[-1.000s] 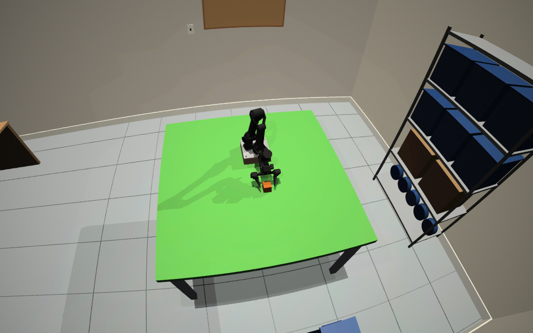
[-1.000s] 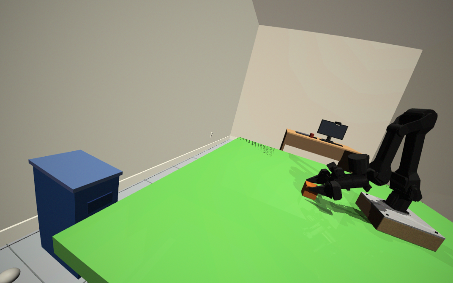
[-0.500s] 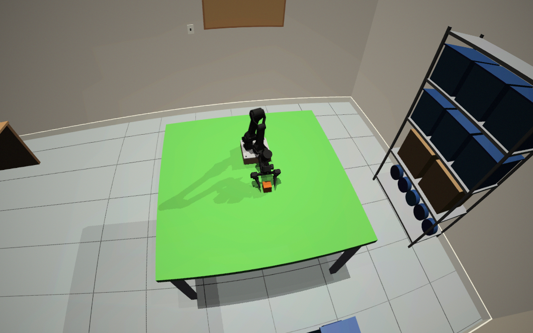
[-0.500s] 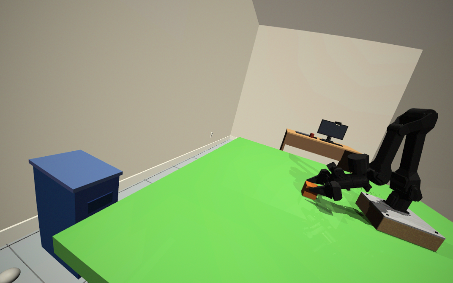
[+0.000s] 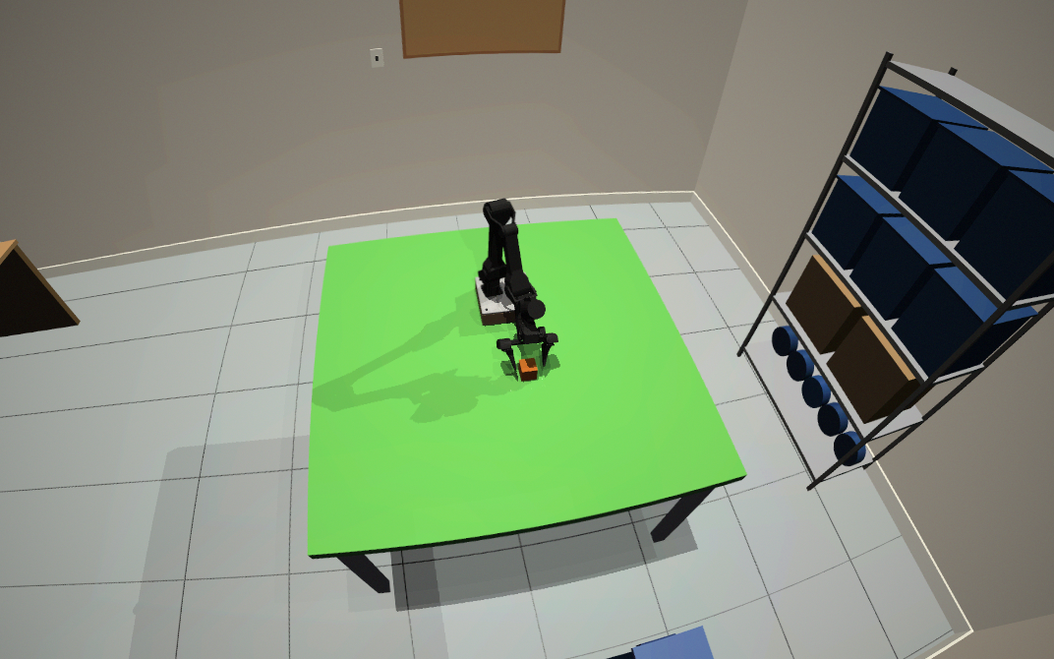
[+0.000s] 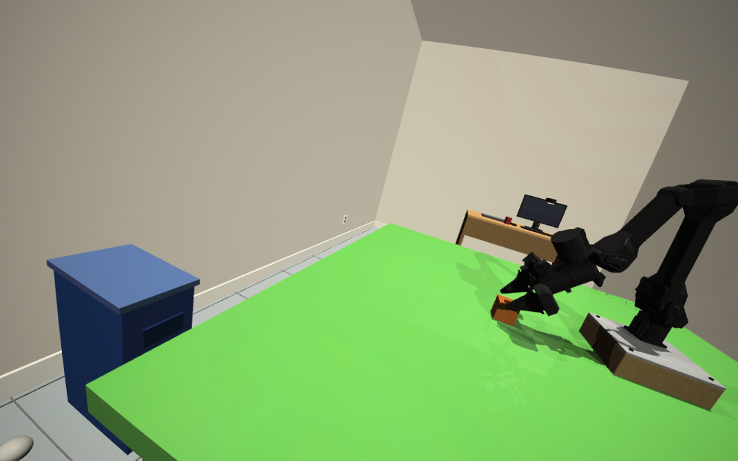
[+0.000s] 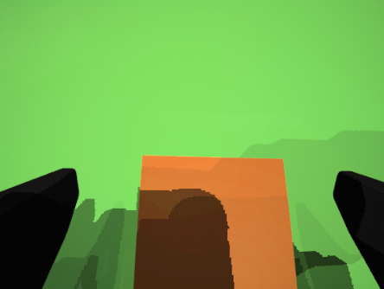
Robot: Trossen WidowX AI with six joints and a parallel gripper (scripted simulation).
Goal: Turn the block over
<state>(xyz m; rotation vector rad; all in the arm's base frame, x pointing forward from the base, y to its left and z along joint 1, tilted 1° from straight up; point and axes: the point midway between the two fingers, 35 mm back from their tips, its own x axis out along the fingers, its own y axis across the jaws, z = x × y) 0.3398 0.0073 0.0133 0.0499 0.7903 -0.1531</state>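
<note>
Right now the orange block is 3 cm behind my gripper tip and 3 cm below it.
</note>
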